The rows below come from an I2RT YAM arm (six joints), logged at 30 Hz.
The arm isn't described. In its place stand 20 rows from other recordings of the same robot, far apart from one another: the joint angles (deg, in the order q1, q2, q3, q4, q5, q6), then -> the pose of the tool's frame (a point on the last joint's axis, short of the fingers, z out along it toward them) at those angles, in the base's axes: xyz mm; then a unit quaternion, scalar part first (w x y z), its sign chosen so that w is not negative.
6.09, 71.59, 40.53, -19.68, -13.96, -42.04 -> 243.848 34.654 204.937 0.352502 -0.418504 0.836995 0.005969
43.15, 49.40, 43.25, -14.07, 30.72, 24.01 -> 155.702 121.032 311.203 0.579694 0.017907 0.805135 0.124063
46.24, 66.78, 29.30, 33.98, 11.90, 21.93 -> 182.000 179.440 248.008 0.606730 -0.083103 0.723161 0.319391
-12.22, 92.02, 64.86, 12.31, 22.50, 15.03 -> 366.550 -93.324 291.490 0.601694 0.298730 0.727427 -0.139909
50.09, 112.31, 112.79, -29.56, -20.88, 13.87 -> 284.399 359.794 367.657 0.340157 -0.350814 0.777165 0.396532
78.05, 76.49, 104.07, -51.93, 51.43, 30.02 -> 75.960 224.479 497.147 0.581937 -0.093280 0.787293 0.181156
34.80, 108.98, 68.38, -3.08, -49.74, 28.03 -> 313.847 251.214 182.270 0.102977 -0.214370 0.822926 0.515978
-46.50, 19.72, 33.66, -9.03, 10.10, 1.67 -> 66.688 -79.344 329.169 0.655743 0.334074 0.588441 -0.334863
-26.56, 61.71, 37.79, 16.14, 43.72, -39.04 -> 205.438 -130.203 287.978 0.360968 0.167359 0.721740 -0.566378
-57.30, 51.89, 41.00, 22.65, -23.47, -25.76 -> 127.221 -171.922 355.594 0.653732 0.016040 0.637391 -0.407565
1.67, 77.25, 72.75, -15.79, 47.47, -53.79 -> 303.302 -17.402 377.578 0.324871 -0.145920 0.771954 -0.526549
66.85, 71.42, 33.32, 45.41, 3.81, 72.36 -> 110.026 251.314 273.719 0.282066 0.056662 0.658264 0.695641
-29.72, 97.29, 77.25, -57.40, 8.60, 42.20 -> 282.192 -167.219 241.193 0.116534 0.588692 0.797489 -0.062231
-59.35, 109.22, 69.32, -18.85, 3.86, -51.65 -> 196.842 -336.880 158.033 0.125740 0.073677 0.959718 -0.240215
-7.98, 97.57, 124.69, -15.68, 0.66, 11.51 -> 349.434 -49.399 562.025 0.773793 0.111555 0.623210 0.020196
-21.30, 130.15, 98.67, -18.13, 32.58, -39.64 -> 456.913 -198.718 159.313 0.152102 -0.047967 0.904764 -0.394925
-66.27, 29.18, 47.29, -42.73, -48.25, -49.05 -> 61.554 -74.025 334.696 0.554315 -0.103274 0.792488 -0.232448
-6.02, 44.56, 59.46, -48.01, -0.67, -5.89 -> 144.274 -14.796 359.851 0.474270 -0.001787 0.879262 -0.044302
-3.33, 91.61, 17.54, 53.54, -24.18, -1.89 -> 252.492 -0.084 120.933 0.564404 -0.109232 0.805005 0.146574
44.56, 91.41, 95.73, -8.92, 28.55, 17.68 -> 276.431 248.339 447.263 0.656294 -0.002901 0.731584 0.184539
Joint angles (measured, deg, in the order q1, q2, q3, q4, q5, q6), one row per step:
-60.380, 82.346, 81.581, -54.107, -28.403, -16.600
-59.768, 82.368, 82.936, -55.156, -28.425, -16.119
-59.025, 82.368, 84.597, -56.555, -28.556, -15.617
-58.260, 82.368, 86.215, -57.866, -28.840, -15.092
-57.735, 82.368, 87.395, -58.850, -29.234, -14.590
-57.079, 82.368, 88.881, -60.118, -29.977, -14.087
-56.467, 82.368, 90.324, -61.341, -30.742, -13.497
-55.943, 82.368, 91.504, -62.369, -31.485, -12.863
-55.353, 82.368, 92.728, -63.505, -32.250, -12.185
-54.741, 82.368, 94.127, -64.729, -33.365, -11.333
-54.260, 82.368, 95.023, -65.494, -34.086, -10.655
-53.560, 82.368, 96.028, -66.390, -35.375, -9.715
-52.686, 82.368, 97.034, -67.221, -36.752, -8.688
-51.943, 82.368, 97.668, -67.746, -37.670, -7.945
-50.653, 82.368, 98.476, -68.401, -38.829, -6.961
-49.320, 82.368, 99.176, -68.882, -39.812, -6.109
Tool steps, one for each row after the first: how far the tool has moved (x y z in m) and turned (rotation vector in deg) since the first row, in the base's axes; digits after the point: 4 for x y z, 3 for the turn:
0.0022, 0.0025, 0.0060, 0.083, -0.255, 0.279
0.0046, 0.0059, 0.0134, 0.249, -0.579, 0.739
0.0070, 0.0096, 0.0206, 0.462, -1.034, 1.297
0.0086, 0.0124, 0.0259, 0.806, -1.501, 1.698
0.0105, 0.0163, 0.0324, 1.293, -2.209, 2.440
0.0121, 0.0201, 0.0388, 1.859, -2.938, 3.095
0.0134, 0.0234, 0.0440, 2.512, -3.614, 3.622
0.0148, 0.0272, 0.0492, 3.273, -4.264, 4.199
0.0161, 0.0315, 0.0553, 4.258, -5.199, 4.898
0.0172, 0.0346, 0.0592, 4.984, -5.815, 5.354
0.0190, 0.0388, 0.0636, 6.208, -6.791, 6.198
0.0214, 0.0437, 0.0681, 7.517, -7.826, 7.225
0.0235, 0.0474, 0.0709, 8.467, -8.484, 8.037
0.0272, 0.0533, 0.0746, 9.738, -9.269, 9.389
0.0310, 0.0591, 0.0778, 10.800, -9.931, 10.780

